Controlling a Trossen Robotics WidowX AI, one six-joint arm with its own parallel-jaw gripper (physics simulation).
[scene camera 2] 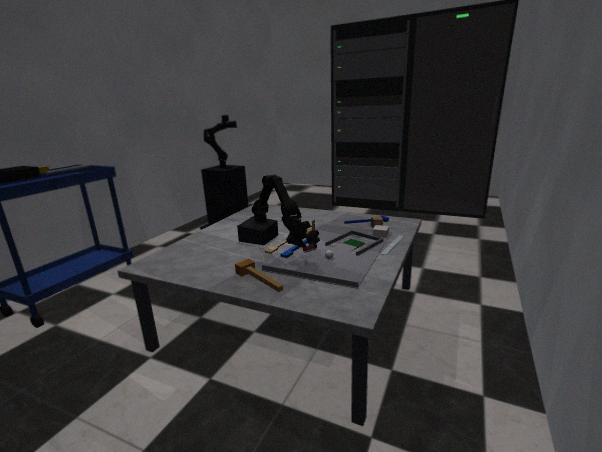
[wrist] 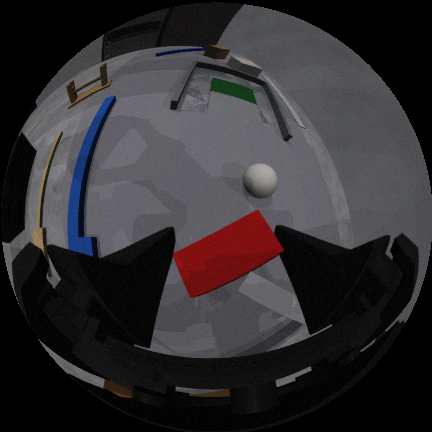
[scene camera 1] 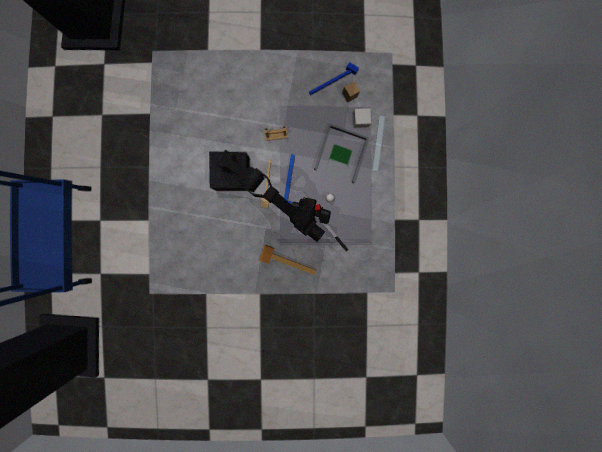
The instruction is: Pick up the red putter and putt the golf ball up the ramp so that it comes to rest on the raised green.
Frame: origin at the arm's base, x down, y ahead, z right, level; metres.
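Where they show: gripper, fingertip midpoint: point(wrist: 225, 232) point(scene camera 1: 315, 206); arm's base, link origin: point(scene camera 2: 260, 221) point(scene camera 1: 228, 164).
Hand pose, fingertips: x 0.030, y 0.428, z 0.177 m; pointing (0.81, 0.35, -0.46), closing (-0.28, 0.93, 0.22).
Observation:
Each offset is from my fingertips to the top centre of the thing. "spot": to the spot under its first point.
My gripper point(scene camera 1: 317, 209) point(scene camera 2: 310, 247) point(wrist: 225, 232) is shut on the red putter, whose red block @[spot: dx -0.013, dy -0.006, dz +0.012 m] point(wrist: 229, 254) sits askew between the fingers. A pale shaft with a dark end @[spot: dx -0.126, dy +0.111, dz +0.171 m] point(scene camera 1: 341, 243) extends from the gripper toward the lower right in scene camera 1. The white golf ball @[dx +0.023, dy +0.077, dz -0.048 m] point(scene camera 1: 330, 198) point(scene camera 2: 329, 254) point(wrist: 260, 180) lies on the grey board, apart from the red block and just beyond it in the wrist view, to the right. The green patch @[spot: dx +0.059, dy +0.130, dz -0.283 m] point(scene camera 1: 341, 154) point(scene camera 2: 354, 243) point(wrist: 232, 90) lies farther up the board between dark rails @[spot: dx +0.047, dy +0.223, dz -0.247 m] point(scene camera 1: 359, 161) point(wrist: 277, 110). The ramp's slope is hard to make out.
A blue bar @[dx +0.051, dy -0.131, dz -0.116 m] point(scene camera 1: 290, 172) point(wrist: 80, 185) and a thin wooden stick @[dx +0.058, dy -0.251, dz -0.110 m] point(scene camera 1: 269, 175) lie near the arm base. A wooden stand point(scene camera 1: 276, 135), orange mallet @[dx +0.016, dy -0.120, dz +0.290 m] point(scene camera 1: 292, 262), blue hammer @[dx +0.043, dy +0.070, dz -0.685 m] point(scene camera 1: 330, 82), brown cube @[dx +0.008, dy +0.163, dz -0.608 m] point(scene camera 1: 351, 92), white block @[dx +0.020, dy +0.226, dz -0.475 m] point(scene camera 1: 362, 117) and pale strip @[dx +0.065, dy +0.329, dz -0.358 m] point(scene camera 1: 379, 143) surround the course.

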